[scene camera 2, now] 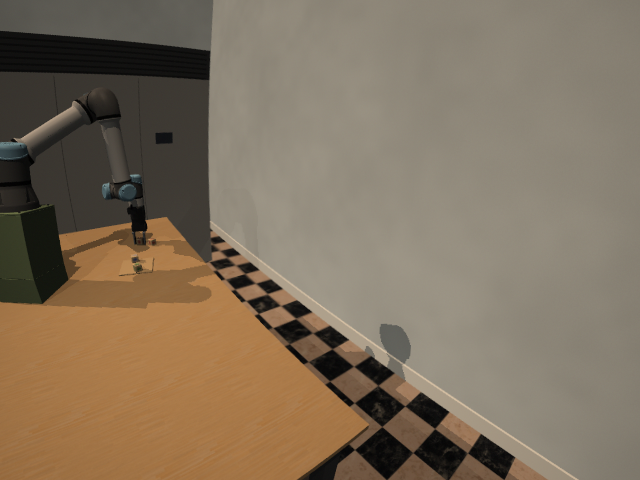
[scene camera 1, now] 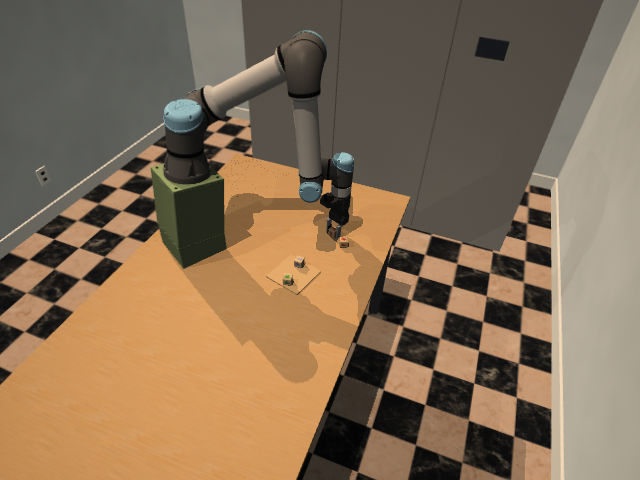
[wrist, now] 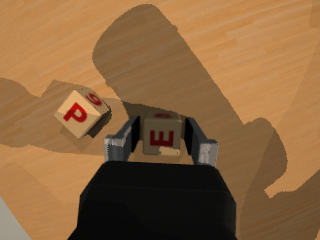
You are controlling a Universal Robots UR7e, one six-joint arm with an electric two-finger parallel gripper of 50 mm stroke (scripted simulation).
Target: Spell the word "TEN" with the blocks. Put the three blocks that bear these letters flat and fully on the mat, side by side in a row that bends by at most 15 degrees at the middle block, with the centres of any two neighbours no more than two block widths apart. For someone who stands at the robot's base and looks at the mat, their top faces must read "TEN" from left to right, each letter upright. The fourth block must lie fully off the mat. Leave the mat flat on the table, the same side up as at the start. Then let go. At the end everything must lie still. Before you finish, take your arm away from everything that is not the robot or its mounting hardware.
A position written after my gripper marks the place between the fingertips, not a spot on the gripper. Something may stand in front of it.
Observation:
In view: my gripper (wrist: pixel 162 128) and a mat (scene camera 1: pixel 303 276).
The wrist view misses the mat: it is out of frame.

